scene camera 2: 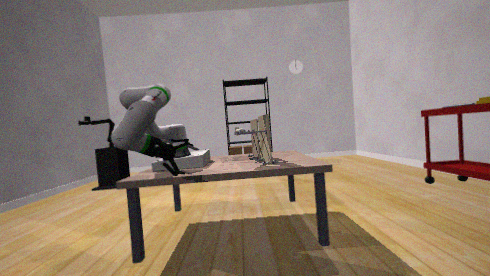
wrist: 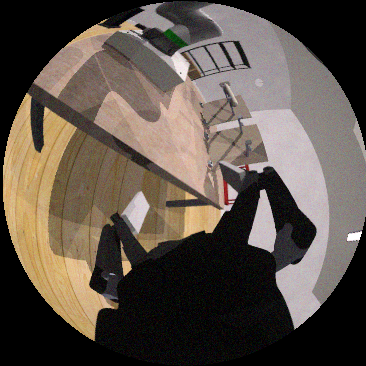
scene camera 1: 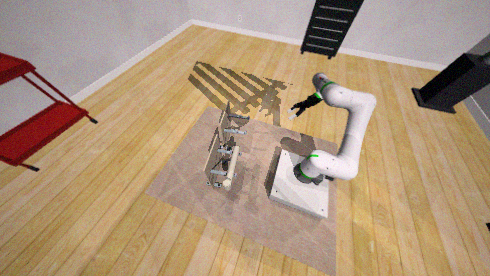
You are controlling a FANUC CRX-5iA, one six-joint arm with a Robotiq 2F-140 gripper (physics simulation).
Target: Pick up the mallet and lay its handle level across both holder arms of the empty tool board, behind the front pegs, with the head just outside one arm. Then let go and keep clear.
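Pixels of known places: gripper, between the fingertips: (scene camera 2: 194, 161) (wrist: 181, 184) (scene camera 1: 288, 115); arm's base, origin of its link: (scene camera 2: 181, 156) (wrist: 159, 45) (scene camera 1: 304, 173).
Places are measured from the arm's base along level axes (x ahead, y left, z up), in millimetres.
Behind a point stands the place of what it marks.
A pale mallet (scene camera 1: 233, 162) {x 464, y 171, z 178 mm} (wrist: 230, 94) {x 456, y 129, z 161 mm} rests across both metal arms of one upright tool board (scene camera 1: 211, 156) {x 591, y 196, z 217 mm} (wrist: 243, 107) {x 598, y 151, z 224 mm}. Its thicker end lies just outside the arm farther from the other board. The pegs there are too small to tell. The other tool board (scene camera 1: 224, 121) {x 633, y -85, z 207 mm} (wrist: 257, 140) {x 639, y -124, z 230 mm} stands beside it, its two arms bare. In scene camera 2 the mallet (scene camera 2: 239, 131) {x 466, y -84, z 157 mm} shows end-on and small. My gripper (scene camera 1: 291, 114) {x 203, y -496, z 14 mm} (scene camera 2: 184, 157) (wrist: 181, 184) {x 203, y -496, z 14 mm} is open and empty, near the table's edge, well apart from both boards and the mallet.
The white robot base (scene camera 1: 295, 190) {x 42, y 145, z 8 mm} (scene camera 2: 192, 161) {x 113, y -133, z -31 mm} stands on the table (scene camera 1: 185, 195) {x 734, y 404, z -78 mm} (scene camera 2: 300, 169) {x 804, y -431, z -92 mm} across from the boards. A red cart (scene camera 1: 42, 127) (scene camera 2: 450, 110), a black rack (scene camera 1: 330, 25) (scene camera 2: 245, 81) and a black pedestal (scene camera 1: 445, 82) (scene camera 2: 111, 167) stand away from the table.
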